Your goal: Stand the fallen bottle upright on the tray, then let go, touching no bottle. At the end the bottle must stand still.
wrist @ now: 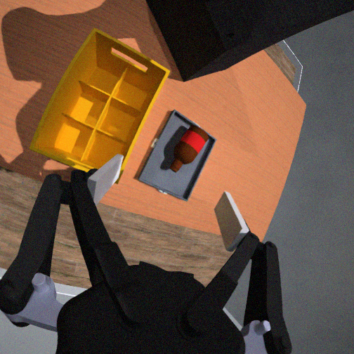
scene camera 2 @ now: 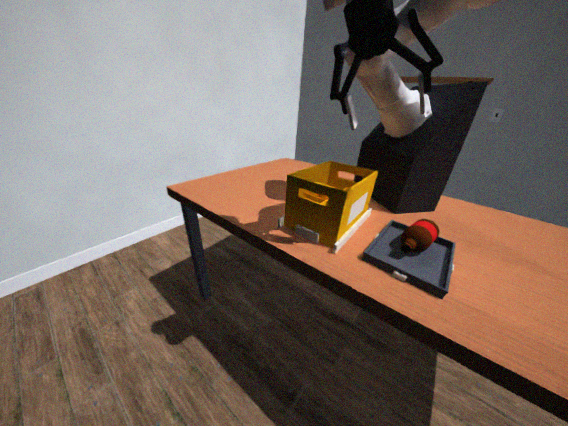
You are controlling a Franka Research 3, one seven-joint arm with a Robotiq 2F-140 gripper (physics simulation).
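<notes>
A brown bottle [scene camera 2: 420,236] [wrist: 190,145] with a red band lies on its side on the grey tray [scene camera 2: 380,261] [wrist: 159,187]. In the wrist view its neck points down and slightly left, and its base is near the tray's upper right corner. My gripper [scene camera 2: 388,120] [wrist: 171,184] is open and empty. It hangs high above the table, well apart from the bottle and the tray.
A yellow crate [scene camera 2: 315,215] [wrist: 145,117] with inner dividers stands beside the tray on the orange table [scene camera 2: 500,280] [wrist: 240,165]. A dark block-shaped pedestal [scene camera 2: 400,170] [wrist: 200,45] stands behind the crate and tray. Low pale strips flank the crate's base.
</notes>
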